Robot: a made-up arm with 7 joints. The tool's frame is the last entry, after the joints.
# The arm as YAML. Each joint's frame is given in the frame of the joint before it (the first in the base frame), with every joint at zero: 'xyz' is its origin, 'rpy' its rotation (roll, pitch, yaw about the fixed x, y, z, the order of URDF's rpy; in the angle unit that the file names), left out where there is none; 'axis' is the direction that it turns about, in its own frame. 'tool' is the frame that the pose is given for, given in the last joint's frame.
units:
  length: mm
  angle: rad
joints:
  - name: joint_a
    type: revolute
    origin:
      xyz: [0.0, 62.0, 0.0]
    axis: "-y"
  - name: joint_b
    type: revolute
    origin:
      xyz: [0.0, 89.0, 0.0]
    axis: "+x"
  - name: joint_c
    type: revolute
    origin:
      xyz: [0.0, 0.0, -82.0]
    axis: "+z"
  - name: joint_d
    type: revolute
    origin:
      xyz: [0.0, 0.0, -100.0]
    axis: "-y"
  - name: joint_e
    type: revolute
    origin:
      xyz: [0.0, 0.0, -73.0]
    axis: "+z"
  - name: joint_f
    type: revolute
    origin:
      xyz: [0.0, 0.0, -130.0]
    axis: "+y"
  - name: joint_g
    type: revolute
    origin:
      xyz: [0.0, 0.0, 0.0]
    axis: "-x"
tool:
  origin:
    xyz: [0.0, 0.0, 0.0]
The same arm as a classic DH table. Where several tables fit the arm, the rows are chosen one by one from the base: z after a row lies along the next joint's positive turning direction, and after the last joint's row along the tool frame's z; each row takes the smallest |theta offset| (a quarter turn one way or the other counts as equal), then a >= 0, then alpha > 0; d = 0 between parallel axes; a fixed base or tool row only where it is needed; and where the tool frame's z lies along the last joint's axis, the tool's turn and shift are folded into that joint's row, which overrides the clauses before.
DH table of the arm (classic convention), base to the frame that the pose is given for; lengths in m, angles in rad. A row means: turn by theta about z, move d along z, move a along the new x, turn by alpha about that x. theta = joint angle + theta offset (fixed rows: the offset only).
base (fixed): a 0; alpha 1.5708; d 0; theta offset 0
joint_a: a 0; alpha 1.5708; d -0.151; theta offset 1.5708
joint_b: a 0; alpha 1.5708; d 0; theta offset 1.5708
joint_c: a 0; alpha 1.5708; d -0.182; theta offset 1.5708
joint_d: a 0; alpha -1.5708; d 0; theta offset 0
joint_e: a 0; alpha -1.5708; d -0.203; theta offset 0
joint_f: a 0; alpha 1.5708; d 0; theta offset -1.5708
joint_g: a 0; alpha 1.5708; d 0; theta offset 1.5708
tool (fixed): a 0; alpha 0; d 0; theta offset -1.5708

